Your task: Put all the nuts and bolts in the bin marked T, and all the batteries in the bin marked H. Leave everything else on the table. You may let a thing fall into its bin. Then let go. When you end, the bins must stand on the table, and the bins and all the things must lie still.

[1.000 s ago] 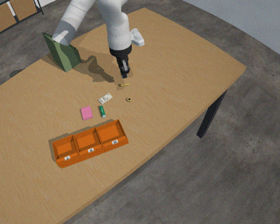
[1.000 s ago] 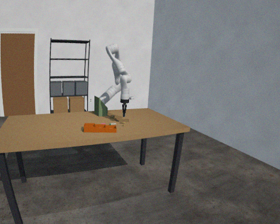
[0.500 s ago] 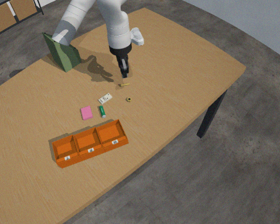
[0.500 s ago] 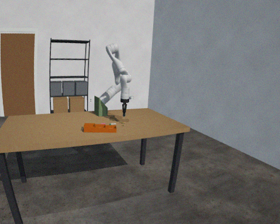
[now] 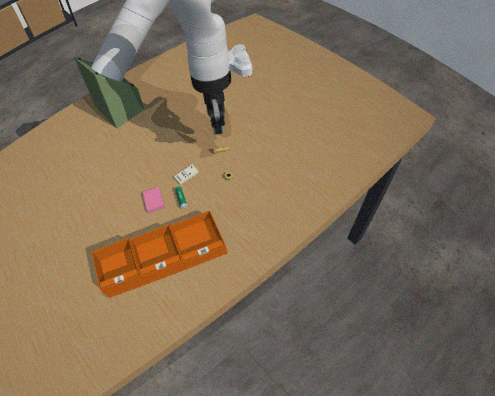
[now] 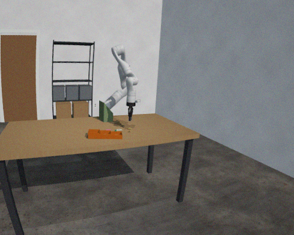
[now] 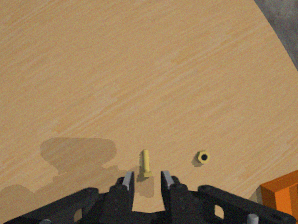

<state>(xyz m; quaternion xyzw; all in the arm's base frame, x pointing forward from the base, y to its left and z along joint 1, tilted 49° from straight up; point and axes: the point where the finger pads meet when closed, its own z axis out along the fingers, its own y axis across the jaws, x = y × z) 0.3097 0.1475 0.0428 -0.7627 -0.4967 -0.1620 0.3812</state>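
The brass bolt lies 9 cm below my hand and 1 cm to the right of it. Also, from my hand: brass nut (9 cm below, 7 cm ahead, 3 cm to the right); green battery (14 cm to the right, 9 cm below, 6 cm ahead); white domino (10 cm to the right, 9 cm below, 1 cm ahead).
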